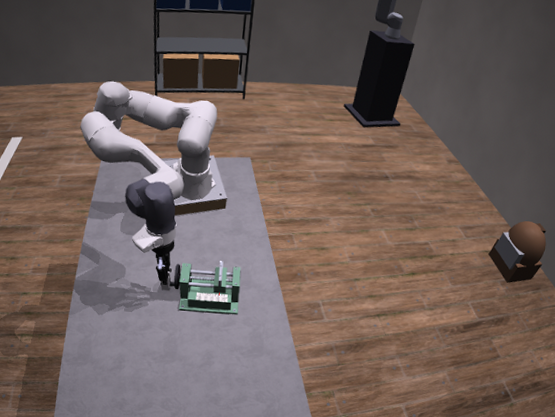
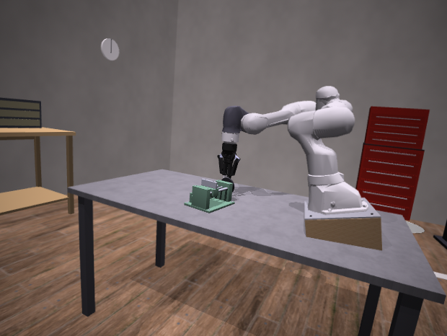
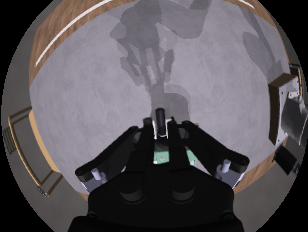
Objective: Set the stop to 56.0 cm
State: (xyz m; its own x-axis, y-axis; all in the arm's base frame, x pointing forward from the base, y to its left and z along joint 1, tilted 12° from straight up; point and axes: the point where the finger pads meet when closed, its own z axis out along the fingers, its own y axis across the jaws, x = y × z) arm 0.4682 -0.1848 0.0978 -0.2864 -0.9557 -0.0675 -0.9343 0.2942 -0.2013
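The black handwheel is 20 mm to the left of my hand and 10 mm below it. From my hand the other things lie so: stop carriage: 40 mm ahead, 180 mm to the left, 10 mm above.
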